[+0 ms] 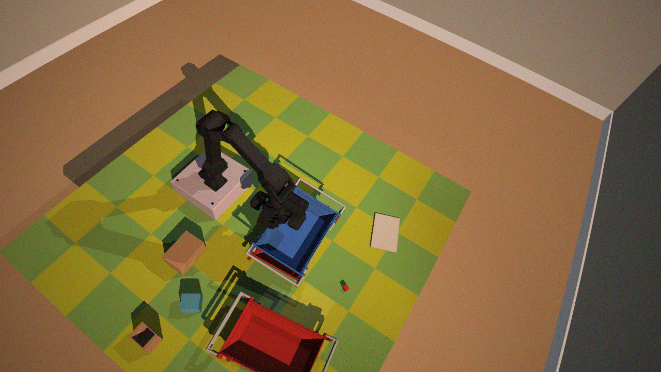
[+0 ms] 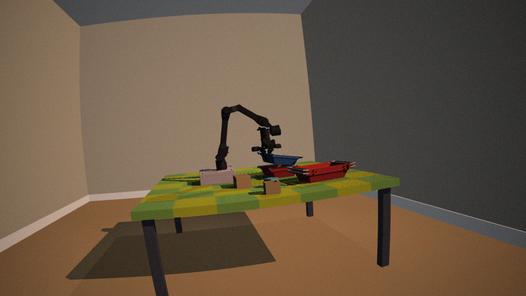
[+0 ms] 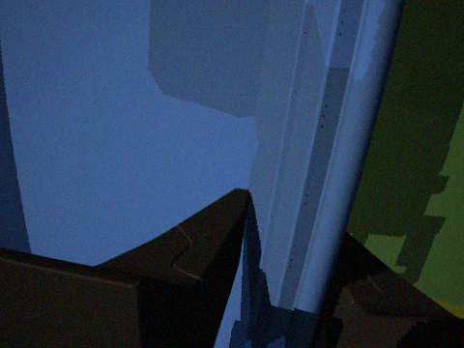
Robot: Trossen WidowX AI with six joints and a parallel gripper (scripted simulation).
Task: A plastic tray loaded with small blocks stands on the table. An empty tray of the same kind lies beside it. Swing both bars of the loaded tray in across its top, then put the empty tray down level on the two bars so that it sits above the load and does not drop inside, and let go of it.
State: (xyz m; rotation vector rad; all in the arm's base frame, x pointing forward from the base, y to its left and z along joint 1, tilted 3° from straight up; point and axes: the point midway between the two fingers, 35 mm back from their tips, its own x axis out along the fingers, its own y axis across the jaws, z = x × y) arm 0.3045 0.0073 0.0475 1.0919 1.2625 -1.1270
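Right now my gripper tip is 80 mm short of the blue tray, 20 mm below it and 10 mm to the right of it. Round my gripper tip: teal cube 380 mm to the right, 80 mm below, 60 mm behind; then flat plate 320 mm ahead, 260 mm to the left, 100 mm below; then small red block 320 mm ahead, 90 mm below, 20 mm to the right.
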